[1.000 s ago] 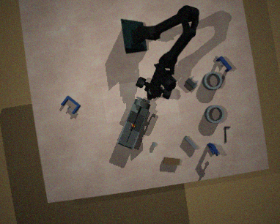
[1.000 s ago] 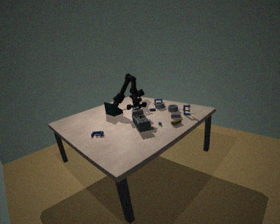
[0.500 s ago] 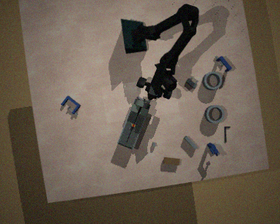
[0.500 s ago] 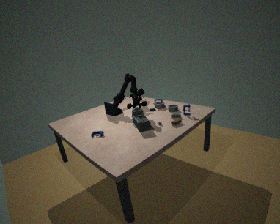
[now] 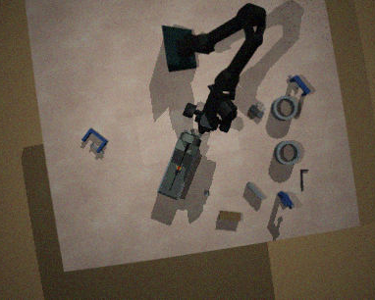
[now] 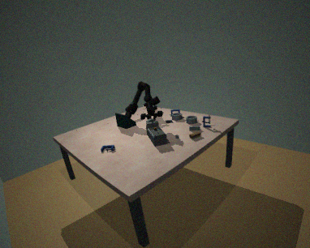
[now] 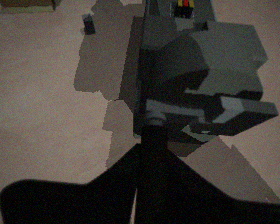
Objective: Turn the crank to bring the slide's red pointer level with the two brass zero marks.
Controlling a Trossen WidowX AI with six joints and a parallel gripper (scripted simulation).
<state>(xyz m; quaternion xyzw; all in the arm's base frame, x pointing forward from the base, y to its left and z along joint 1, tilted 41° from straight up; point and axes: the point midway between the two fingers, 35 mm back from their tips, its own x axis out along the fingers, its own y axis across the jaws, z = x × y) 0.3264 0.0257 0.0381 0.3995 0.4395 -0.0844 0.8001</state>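
The red pointer lies 13 cm ahead of my gripper tip, 11 cm to the right of it and 2 cm above it. From my gripper tip the other things lie so: small grey cube: 25 cm ahead, 1 cm to the right, 6 cm below; grey bar: 27 cm ahead, 20 cm to the left, 5 cm below; dark handle: 2 cm behind, 1 cm to the left, 2 cm above.
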